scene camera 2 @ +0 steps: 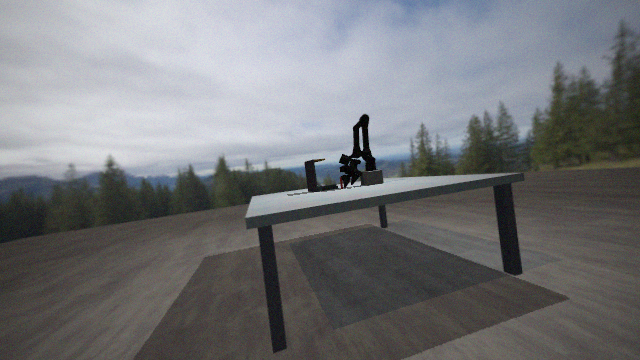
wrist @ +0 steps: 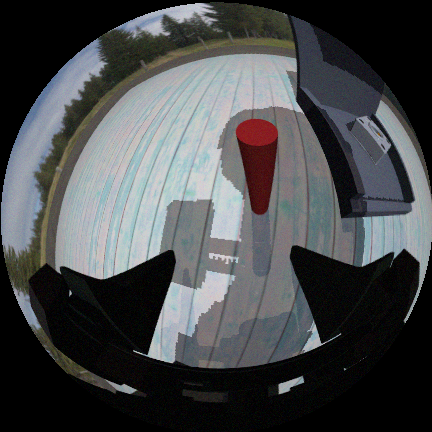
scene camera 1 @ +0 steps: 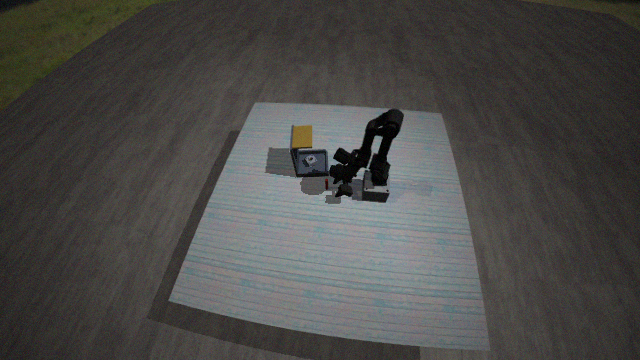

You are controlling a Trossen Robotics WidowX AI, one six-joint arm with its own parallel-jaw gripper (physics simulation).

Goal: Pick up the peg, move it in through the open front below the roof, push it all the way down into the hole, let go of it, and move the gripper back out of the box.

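Frame: origin at the arm's base, x ahead, y left, z up, level; centimetres.
Seen in the pictures: gripper, fingertip midpoint: (scene camera 2: 348, 186) (wrist: 234, 255) (scene camera 1: 334, 190); arm's base at its link origin: (scene camera 2: 371, 170) (scene camera 1: 379, 179).
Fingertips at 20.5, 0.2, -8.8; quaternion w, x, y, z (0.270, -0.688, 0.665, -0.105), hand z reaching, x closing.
Observation:
Pixels of each thing's top centre, then the offset from my fingertips to it, as dx, dy, dz. "spot": a spot on its surface instead. Level surfaces: height alone.
- red peg at its top centre: (wrist: 256, 130) (scene camera 1: 326, 179) (scene camera 2: 340, 177) +3.9, -1.6, +6.9
- dark box at its top centre: (scene camera 1: 308, 135) (scene camera 2: 319, 159) +11.9, -16.9, +21.3
- light block with the hole, top centre: (wrist: 376, 129) (scene camera 1: 310, 158) +12.6, -17.8, +3.0
- table at its surface level: dz -1.2
- rim at a spot on its surface: (wrist: 352, 206) spot: +3.4, -9.4, +1.0
The red peg (scene camera 1: 326, 184) (scene camera 2: 342, 183) (wrist: 258, 170) stands upright on the table beside the box's near corner. My gripper (scene camera 1: 340, 183) (scene camera 2: 349, 183) (wrist: 234, 255) is open and empty, low over the table. In the wrist view the peg stands beyond the fingertips, a little right of midway between them. The dark box (scene camera 1: 320, 169) (scene camera 2: 311, 177) (wrist: 325, 65) has a tall wall, and its yellow roof (scene camera 1: 302, 136) shows in scene camera 1. The light block with the hole (scene camera 1: 310, 160) (wrist: 372, 137) sits turned on the box floor; its hole is partly visible.
The arm's base (scene camera 1: 376, 193) (scene camera 2: 372, 177) stands on the table (scene camera 1: 325, 260) (scene camera 2: 400, 192), to the right of the gripper in both scene views. The box's low near rim (wrist: 352, 206) is at the right in the wrist view. Shadows of the arm fall around the peg.

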